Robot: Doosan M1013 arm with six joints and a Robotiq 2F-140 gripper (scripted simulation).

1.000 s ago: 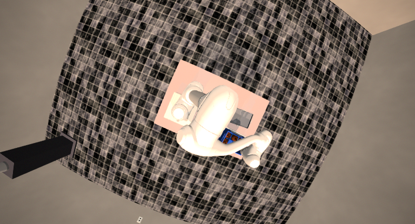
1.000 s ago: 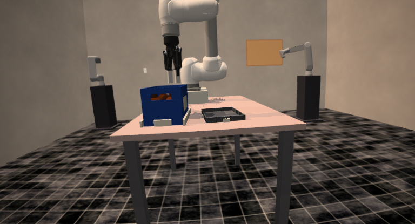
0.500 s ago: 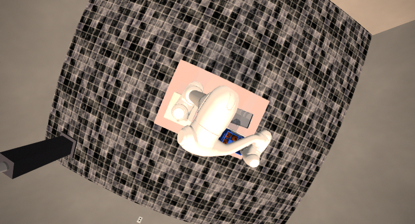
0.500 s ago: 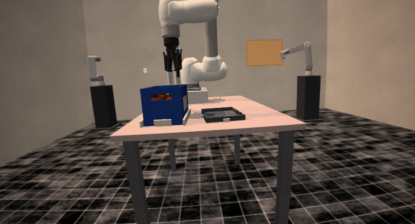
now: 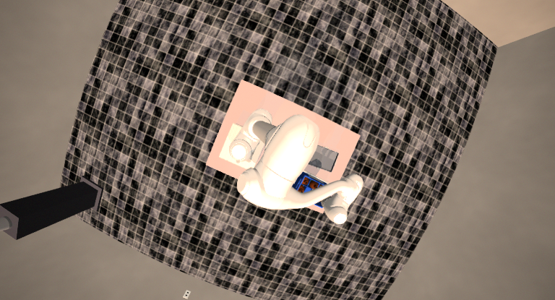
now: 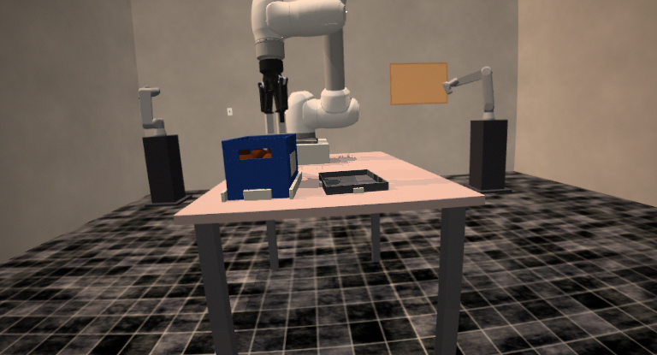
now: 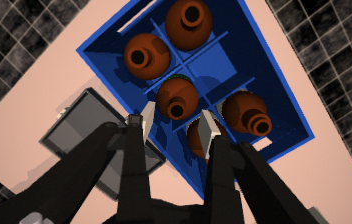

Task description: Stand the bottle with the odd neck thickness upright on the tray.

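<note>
My hand is 4 cm to the left of the blue crate and 13 cm above it. Round my hand: dark tray 1 cm behind, 24 cm to the left, 20 cm below; bottle 9 cm behind, 13 cm below.
</note>
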